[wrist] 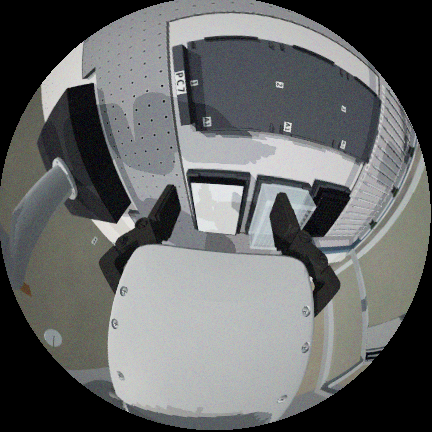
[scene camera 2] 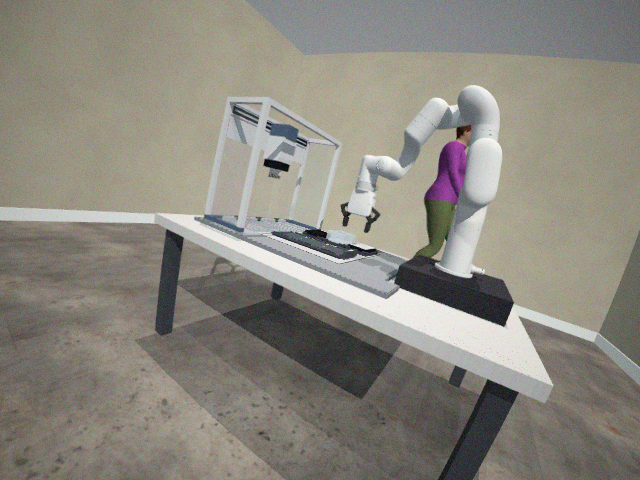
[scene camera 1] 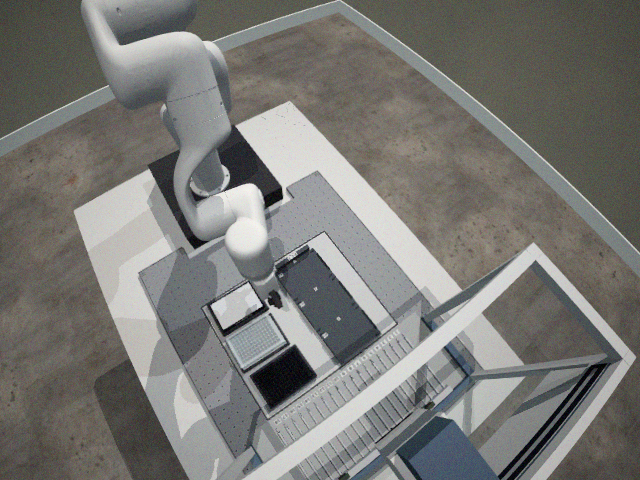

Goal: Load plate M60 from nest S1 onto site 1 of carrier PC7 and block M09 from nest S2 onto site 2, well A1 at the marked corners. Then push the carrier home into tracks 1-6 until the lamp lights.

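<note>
My gripper is open and empty, pointing down above the row of nests. A white-topped plate sits in a dark nest nearest the robot base. A translucent pale blue block stands in the middle nest, partly behind a finger in the wrist view. A black block sits in the third nest. No plate or nest labels are legible. The dark carrier PC7 lies beside the row, with bare sites and A1 marks along its nest side.
The numbered track deck begins beyond the carrier's far end. A white-framed enclosure stands over it, with a blue head hanging inside. A person in purple stands behind the arm. No lit lamp can be made out.
</note>
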